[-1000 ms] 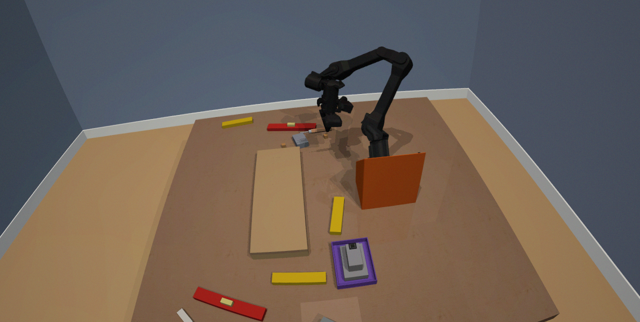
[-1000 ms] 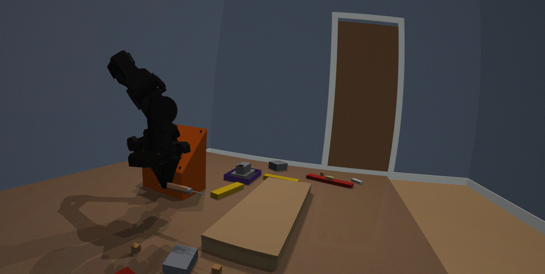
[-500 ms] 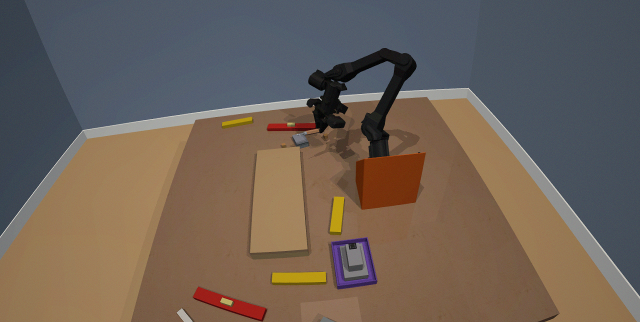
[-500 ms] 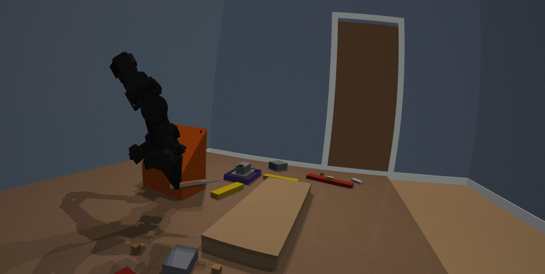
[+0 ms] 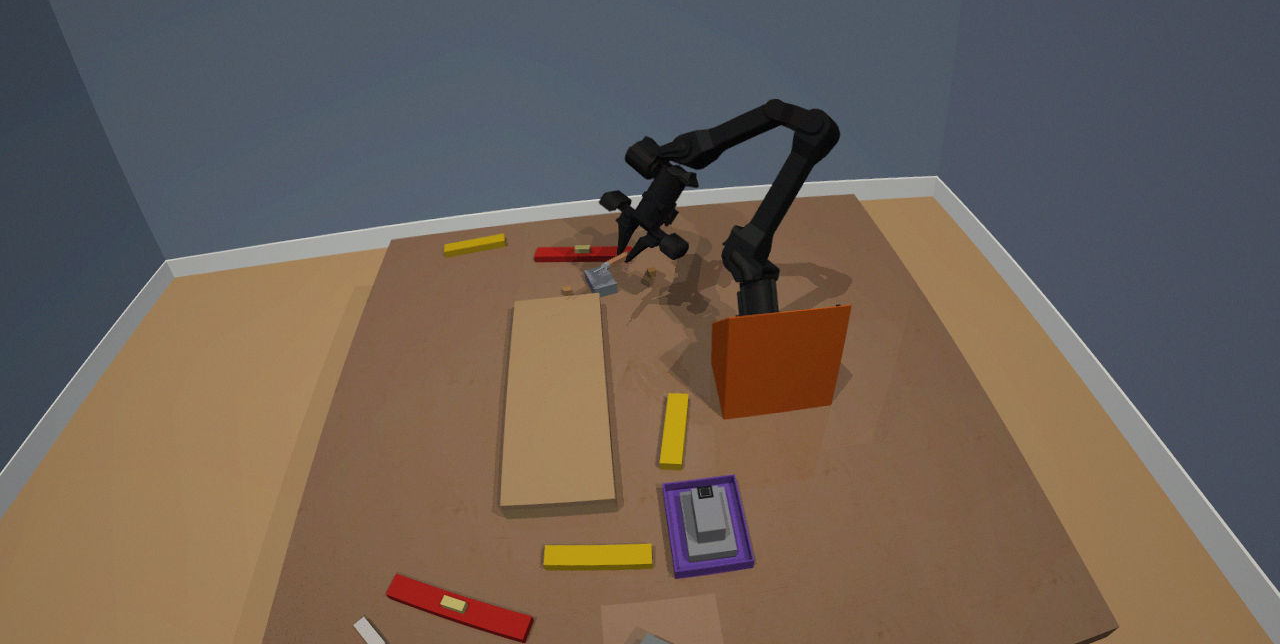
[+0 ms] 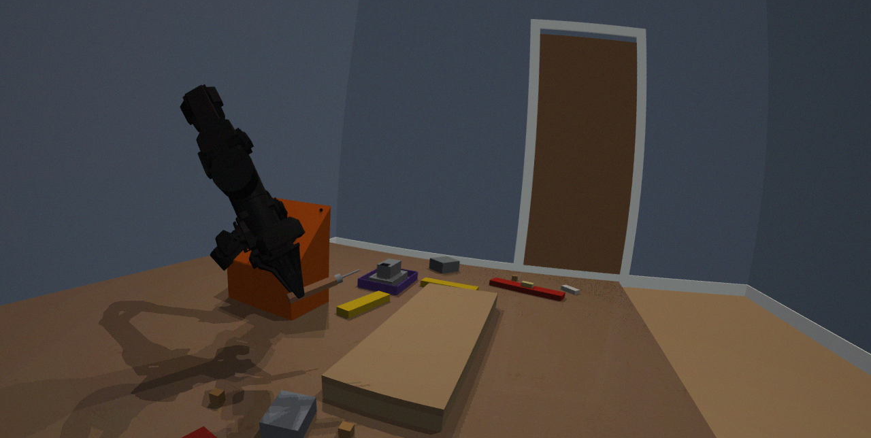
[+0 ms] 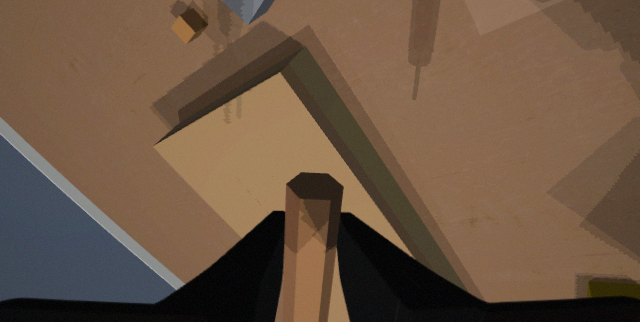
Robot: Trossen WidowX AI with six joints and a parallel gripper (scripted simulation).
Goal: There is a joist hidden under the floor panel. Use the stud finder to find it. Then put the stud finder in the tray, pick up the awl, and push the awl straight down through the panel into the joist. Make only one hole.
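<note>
Right now my gripper tip is 20 mm short of the awl, 50 mm to the right of it and 20 mm below it. From my gripper tip the other things lie so: purple tray: 160 mm behind, 520 mm to the left, 130 mm below; then grey stud finder: 160 mm behind, 510 mm to the left, 90 mm below; then grey block: 70 mm ahead, 100 mm to the right, 130 mm below.
</note>
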